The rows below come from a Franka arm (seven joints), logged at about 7 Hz.
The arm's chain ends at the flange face. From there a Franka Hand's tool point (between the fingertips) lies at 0.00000 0.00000 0.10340 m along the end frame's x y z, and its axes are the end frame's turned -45 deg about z.
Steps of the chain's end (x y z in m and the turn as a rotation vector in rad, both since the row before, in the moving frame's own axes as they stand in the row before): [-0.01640 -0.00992 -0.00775 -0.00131 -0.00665 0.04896]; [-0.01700 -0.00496 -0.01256 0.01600 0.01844 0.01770]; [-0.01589 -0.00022 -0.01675 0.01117 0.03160 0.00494]
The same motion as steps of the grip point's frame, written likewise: [-0.00515 -0.01902 -0.00775 0.00378 -0.00563 0.04896]; [-0.00600 -0.01533 -0.01259 -0.00173 0.02435 0.01770]; [-0.00796 -0.00989 -0.01681 -0.01445 0.03024 0.00494]
